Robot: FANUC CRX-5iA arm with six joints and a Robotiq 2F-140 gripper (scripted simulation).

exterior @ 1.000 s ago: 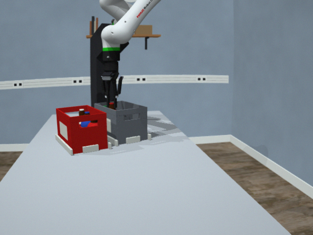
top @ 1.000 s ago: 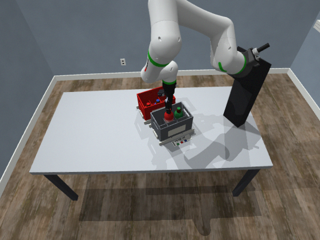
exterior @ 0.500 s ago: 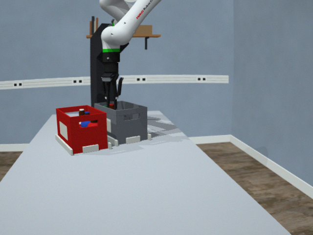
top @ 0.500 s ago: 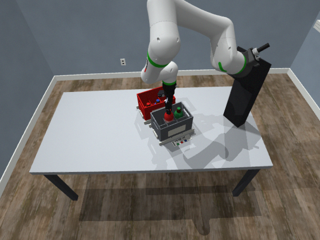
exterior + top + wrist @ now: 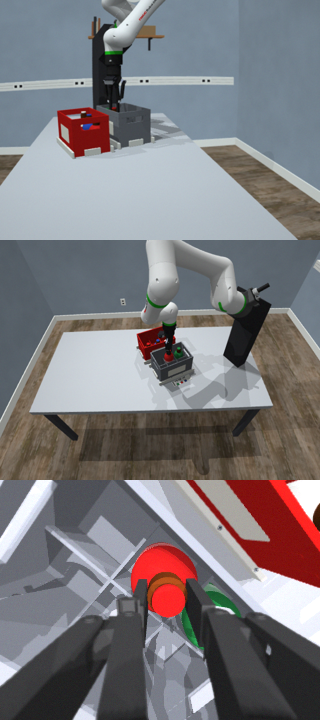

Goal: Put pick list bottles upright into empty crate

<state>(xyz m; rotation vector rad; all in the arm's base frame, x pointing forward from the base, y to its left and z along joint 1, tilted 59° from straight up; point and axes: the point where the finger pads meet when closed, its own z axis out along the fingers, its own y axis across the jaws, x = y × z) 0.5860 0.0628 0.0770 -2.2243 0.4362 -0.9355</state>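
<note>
The red bottle lies 8 cm below my hand. Round my hand: grey crate: 10 cm below, 3 cm to the left, 3 cm behind; then blue-label bottle: 12 cm ahead, 10 cm to the right, 10 cm below; then green-label bottle: 10 cm below, 6 cm to the right, 6 cm behind.
</note>
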